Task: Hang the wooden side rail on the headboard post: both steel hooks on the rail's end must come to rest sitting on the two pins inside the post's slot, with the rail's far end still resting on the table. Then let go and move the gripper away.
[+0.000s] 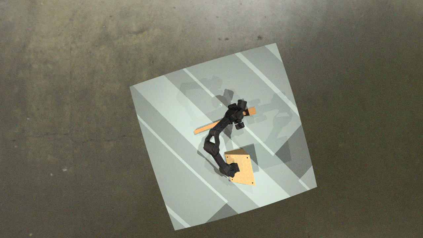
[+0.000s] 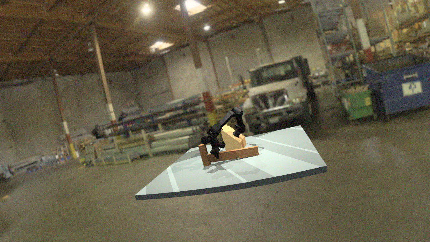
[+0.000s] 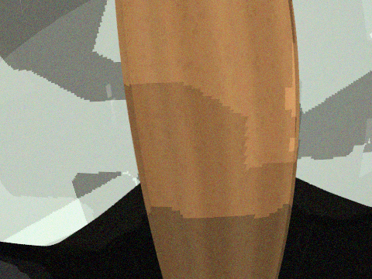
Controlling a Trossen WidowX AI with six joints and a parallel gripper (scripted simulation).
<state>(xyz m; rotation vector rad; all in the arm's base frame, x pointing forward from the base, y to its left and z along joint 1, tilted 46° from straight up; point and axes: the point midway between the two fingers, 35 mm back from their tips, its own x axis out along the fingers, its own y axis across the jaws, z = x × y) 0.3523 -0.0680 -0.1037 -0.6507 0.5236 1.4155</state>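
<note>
Right now my gripper tip is 10 cm to the left of the headboard post and 4 cm below it.
</note>
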